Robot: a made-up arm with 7 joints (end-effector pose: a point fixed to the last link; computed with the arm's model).
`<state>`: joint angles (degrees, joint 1 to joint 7).
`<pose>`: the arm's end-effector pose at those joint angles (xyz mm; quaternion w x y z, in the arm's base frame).
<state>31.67 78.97 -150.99 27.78 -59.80 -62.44 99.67</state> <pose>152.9 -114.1 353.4 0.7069 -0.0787 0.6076 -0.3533</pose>
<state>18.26 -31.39 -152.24 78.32 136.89 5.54 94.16</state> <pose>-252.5 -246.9 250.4 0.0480 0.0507 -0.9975 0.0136</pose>
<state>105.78 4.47 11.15 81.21 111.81 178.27 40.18</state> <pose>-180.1 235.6 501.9 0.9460 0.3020 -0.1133 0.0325</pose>
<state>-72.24 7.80 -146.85 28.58 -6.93 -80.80 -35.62</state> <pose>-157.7 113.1 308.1 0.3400 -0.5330 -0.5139 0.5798</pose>
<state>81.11 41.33 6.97 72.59 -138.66 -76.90 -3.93</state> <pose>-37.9 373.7 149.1 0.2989 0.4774 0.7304 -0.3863</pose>
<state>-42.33 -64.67 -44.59 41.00 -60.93 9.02 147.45</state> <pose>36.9 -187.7 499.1 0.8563 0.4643 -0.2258 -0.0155</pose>
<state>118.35 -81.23 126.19 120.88 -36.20 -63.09 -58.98</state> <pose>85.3 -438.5 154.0 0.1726 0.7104 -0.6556 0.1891</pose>
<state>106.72 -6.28 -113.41 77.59 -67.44 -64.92 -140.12</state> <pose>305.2 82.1 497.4 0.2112 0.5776 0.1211 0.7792</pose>
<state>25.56 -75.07 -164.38 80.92 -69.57 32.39 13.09</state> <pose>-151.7 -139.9 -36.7 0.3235 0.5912 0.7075 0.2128</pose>
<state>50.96 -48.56 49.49 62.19 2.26 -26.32 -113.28</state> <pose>-155.9 254.4 525.3 0.4418 -0.6637 -0.3884 -0.4620</pose>
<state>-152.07 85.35 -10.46 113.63 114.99 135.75 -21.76</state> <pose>-275.2 -263.8 43.2 0.9389 0.1459 -0.2393 0.1999</pose>
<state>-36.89 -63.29 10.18 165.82 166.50 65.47 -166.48</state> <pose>-290.5 380.1 513.7 0.1436 -0.4422 -0.7720 -0.4334</pose>
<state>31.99 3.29 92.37 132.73 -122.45 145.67 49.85</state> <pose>44.1 216.1 631.3 0.7121 -0.1713 0.6750 0.0887</pose>
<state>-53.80 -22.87 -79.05 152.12 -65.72 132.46 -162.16</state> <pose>-192.0 81.3 614.4 0.1480 0.1129 0.8830 0.4309</pose>
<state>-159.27 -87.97 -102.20 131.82 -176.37 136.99 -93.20</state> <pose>412.6 257.2 318.6 0.6540 0.4772 -0.5406 0.2288</pose>
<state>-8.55 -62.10 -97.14 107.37 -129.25 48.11 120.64</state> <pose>-340.7 -260.5 384.6 0.4643 0.4841 0.0906 -0.7361</pose>
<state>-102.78 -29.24 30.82 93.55 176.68 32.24 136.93</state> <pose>229.3 -201.8 665.0 0.2751 -0.4457 0.4794 -0.7042</pose>
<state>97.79 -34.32 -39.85 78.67 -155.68 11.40 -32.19</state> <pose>205.7 209.7 619.3 0.0394 -0.7554 -0.0288 -0.6534</pose>
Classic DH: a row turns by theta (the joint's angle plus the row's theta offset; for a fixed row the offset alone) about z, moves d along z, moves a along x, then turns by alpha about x. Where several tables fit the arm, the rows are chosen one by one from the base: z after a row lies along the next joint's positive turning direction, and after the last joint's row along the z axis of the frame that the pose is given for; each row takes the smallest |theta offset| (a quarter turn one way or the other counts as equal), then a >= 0, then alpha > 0; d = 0 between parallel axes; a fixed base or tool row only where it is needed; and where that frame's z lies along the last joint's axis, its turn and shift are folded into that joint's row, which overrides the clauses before.
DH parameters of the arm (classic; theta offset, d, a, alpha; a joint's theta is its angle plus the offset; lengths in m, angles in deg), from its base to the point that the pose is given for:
base (fixed): 33.69 0 0.0361 0
joint 1: -33.69 0.24 0.02 -90
joint 2: 0 0.02 0.02 90
joint 3: 0 0.21 0.05 90
joint 4: 0 -0.04 0.05 90
joint 5: 0 0.24 -0.03 90
joint 6: 0 0 0.04 -90
joint 7: 14.73 0.0784 -0.0316 52.01
tool (fixed): 143.59 0.0026 0 0

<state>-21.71 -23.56 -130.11 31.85 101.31 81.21 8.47</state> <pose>-97.0 -221.9 252.4 0.6720 0.4184 -0.5807 0.1902</pose>
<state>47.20 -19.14 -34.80 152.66 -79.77 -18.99 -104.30</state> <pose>16.8 20.1 779.7 0.1089 0.2660 -0.2927 0.9120</pose>
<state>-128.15 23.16 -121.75 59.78 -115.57 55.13 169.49</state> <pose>-139.3 297.7 410.1 0.6354 -0.2957 0.0917 0.7074</pose>
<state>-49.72 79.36 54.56 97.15 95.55 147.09 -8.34</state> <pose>440.3 -50.4 246.4 0.1097 -0.0659 0.3634 -0.9228</pose>
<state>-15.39 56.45 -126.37 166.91 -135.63 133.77 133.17</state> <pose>439.5 -7.5 511.3 0.0427 -0.6004 -0.5866 -0.5418</pose>
